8 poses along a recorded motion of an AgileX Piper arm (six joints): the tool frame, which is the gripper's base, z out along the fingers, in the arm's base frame.
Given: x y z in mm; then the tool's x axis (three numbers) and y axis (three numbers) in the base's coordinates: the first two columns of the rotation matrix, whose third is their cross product.
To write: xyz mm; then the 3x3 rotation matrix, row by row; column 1 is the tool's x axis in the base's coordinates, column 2 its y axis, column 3 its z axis. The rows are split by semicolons. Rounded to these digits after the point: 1 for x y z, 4 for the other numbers.
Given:
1: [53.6 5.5 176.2 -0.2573 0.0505 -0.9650 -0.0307 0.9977 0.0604]
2: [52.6 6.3 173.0 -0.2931 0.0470 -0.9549 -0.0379 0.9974 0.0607]
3: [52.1 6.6 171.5 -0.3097 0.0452 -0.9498 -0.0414 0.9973 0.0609]
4: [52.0 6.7 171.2 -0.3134 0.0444 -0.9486 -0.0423 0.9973 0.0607]
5: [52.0 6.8 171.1 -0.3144 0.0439 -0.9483 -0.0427 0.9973 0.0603]
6: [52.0 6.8 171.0 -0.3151 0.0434 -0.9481 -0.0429 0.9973 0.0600]
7: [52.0 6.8 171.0 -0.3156 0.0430 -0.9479 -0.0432 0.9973 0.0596]
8: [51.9 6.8 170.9 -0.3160 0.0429 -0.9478 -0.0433 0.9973 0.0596]
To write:
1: 53.6 5.5 176.2; -0.2573 -0.0307 0.9658; 0.0505 0.9977 0.0452; -0.9650 0.0604 -0.2552
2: 52.6 6.3 173.0; -0.2931 -0.0379 0.9553; 0.0470 0.9974 0.0540; -0.9549 0.0607 -0.2906
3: 52.1 6.6 171.5; -0.3097 -0.0414 0.9500; 0.0452 0.9973 0.0582; -0.9498 0.0609 -0.3070
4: 52.0 6.7 171.2; -0.3134 -0.0423 0.9487; 0.0444 0.9973 0.0591; -0.9486 0.0607 -0.3107
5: 52.0 6.8 171.1; -0.3144 -0.0427 0.9484; 0.0439 0.9973 0.0595; -0.9483 0.0603 -0.3117
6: 52.0 6.8 171.0; -0.3151 -0.0429 0.9481; 0.0434 0.9973 0.0596; -0.9481 0.0600 -0.3124
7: 52.0 6.8 171.0; -0.3156 -0.0432 0.9479; 0.0430 0.9973 0.0598; -0.9479 0.0596 -0.3129
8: 51.9 6.8 170.9; -0.3160 -0.0433 0.9478; 0.0429 0.9973 0.0599; -0.9478 0.0596 -0.3133
